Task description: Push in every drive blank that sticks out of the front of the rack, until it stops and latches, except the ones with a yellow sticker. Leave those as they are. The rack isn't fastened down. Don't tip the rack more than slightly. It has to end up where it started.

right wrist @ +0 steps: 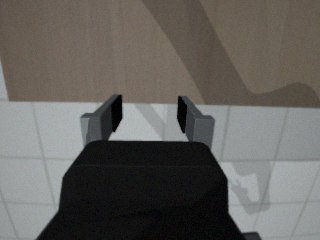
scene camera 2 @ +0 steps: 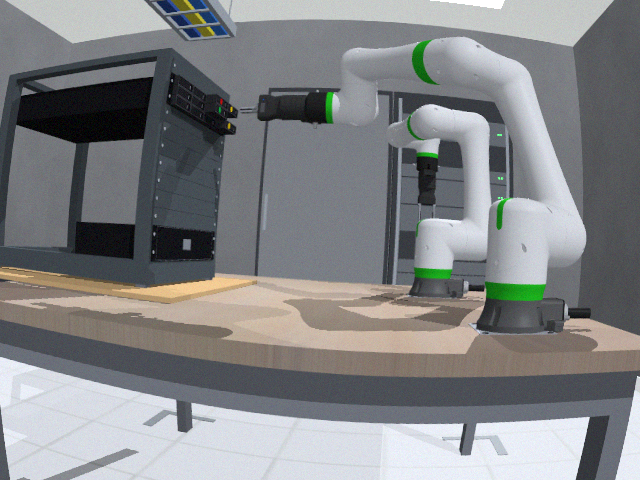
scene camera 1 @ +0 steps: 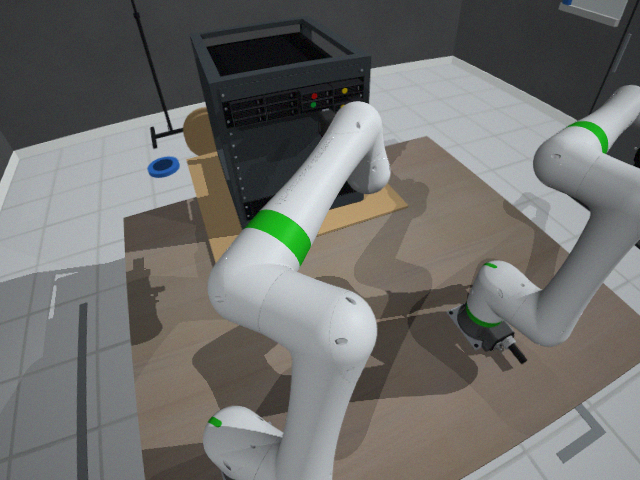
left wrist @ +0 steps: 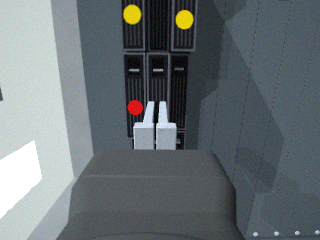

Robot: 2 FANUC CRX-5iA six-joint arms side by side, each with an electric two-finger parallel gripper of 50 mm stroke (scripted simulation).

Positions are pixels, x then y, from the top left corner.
Scene:
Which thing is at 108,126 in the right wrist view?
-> My right gripper.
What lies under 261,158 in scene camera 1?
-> A dark rack.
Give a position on a green-stickered blank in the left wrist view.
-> At 158,64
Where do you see a light wooden board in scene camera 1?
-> At 221,221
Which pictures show the dark rack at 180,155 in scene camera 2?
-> Scene camera 2, scene camera 1 and the left wrist view only.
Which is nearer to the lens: the red-stickered blank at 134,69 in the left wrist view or the dark rack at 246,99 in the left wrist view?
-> The red-stickered blank.

